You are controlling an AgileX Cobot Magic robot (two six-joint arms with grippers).
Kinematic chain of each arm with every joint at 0, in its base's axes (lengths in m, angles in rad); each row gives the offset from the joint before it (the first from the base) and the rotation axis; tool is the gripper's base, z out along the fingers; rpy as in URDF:
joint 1: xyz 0 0 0.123 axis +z
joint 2: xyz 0 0 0 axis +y
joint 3: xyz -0.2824 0 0.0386 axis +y
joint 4: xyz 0.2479 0 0.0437 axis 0.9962 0 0.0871
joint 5: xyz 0 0 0 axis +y
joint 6: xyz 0.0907 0 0.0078 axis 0.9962 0 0.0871
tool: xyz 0 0 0 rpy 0 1.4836 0
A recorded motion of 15 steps. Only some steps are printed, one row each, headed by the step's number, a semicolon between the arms.
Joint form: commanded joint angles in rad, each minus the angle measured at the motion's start. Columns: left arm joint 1, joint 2, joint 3, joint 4, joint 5, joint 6; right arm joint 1, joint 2, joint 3, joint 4, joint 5, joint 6.
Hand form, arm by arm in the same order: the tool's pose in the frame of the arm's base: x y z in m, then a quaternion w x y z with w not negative. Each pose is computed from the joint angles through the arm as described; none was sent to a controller.
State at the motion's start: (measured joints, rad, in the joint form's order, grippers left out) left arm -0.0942 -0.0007 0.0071 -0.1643 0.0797 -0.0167; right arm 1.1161 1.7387 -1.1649 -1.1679 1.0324 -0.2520
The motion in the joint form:
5: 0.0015 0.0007 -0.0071 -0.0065 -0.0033 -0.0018; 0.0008 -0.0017 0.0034 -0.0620 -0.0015 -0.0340
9: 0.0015 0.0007 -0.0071 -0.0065 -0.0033 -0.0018; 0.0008 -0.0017 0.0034 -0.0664 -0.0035 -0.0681
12: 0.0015 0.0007 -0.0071 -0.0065 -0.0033 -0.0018; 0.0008 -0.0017 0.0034 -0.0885 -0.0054 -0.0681
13: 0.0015 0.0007 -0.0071 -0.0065 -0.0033 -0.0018; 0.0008 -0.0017 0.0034 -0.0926 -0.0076 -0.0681
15: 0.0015 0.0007 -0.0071 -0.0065 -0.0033 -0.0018; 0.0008 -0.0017 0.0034 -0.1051 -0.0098 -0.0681
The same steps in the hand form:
5: 0.0562 -0.0064 0.2063 0.70361 -0.02915 0.70228 -0.10430; 0.2177 0.2782 0.2519 0.22203 -0.74364 0.44068 -0.45111
9: 0.0562 -0.0064 0.2063 0.70361 -0.02915 0.70228 -0.10430; 0.2179 0.2785 0.2521 0.21552 -0.75124 0.42605 -0.45571
12: 0.0562 -0.0064 0.2063 0.70361 -0.02915 0.70228 -0.10430; 0.2187 0.2791 0.2535 0.21899 -0.75068 0.41795 -0.46242
13: 0.0562 -0.0064 0.2063 0.70361 -0.02915 0.70228 -0.10430; 0.2188 0.2794 0.2537 0.22021 -0.75091 0.41612 -0.46312
15: 0.0562 -0.0064 0.2063 0.70361 -0.02915 0.70228 -0.10430; 0.2192 0.2798 0.2545 0.22250 -0.75076 0.41130 -0.46656

